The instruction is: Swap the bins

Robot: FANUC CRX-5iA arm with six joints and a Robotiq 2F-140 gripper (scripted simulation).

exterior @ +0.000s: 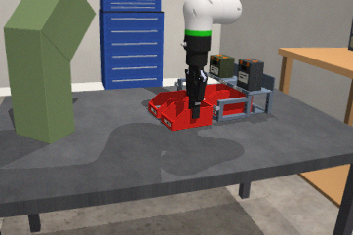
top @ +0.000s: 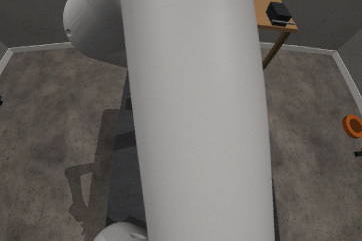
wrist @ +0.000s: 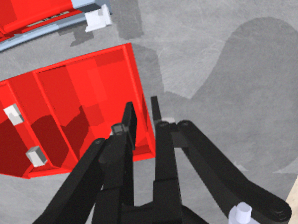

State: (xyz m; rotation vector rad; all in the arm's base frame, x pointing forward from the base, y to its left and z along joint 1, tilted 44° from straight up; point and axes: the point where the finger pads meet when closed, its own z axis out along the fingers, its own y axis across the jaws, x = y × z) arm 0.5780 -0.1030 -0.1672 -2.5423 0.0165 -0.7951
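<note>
Now: the part 1 cm behind my hand, 21 cm to the left of it and 6 cm below it. From my hand the other things lie so: grey shelf: 21 cm ahead, 24 cm to the left, 1 cm below; then dark box: 29 cm ahead, 13 cm to the left, 9 cm above.
</note>
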